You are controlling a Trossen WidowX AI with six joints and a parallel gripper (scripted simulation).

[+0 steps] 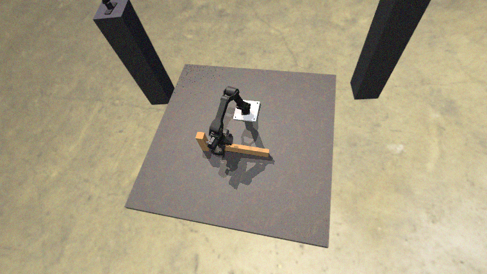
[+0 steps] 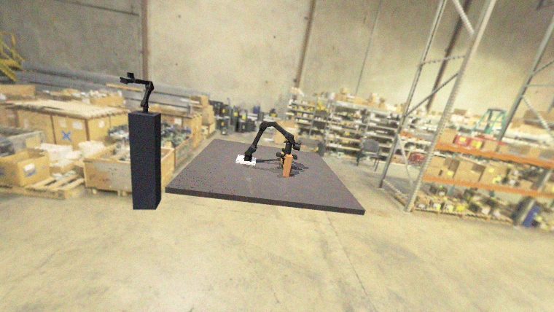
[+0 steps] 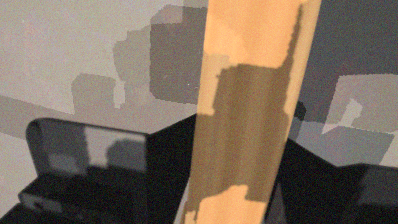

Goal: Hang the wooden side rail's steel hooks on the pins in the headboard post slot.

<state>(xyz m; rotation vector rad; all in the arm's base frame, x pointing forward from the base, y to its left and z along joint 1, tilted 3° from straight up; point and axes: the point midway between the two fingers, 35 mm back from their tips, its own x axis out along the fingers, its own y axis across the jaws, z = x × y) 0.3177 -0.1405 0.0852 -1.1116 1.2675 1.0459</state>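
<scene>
Right now the wooden headboard post is 130 mm to the right of my gripper tip, 40 mm above it and 20 mm behind it.
</scene>
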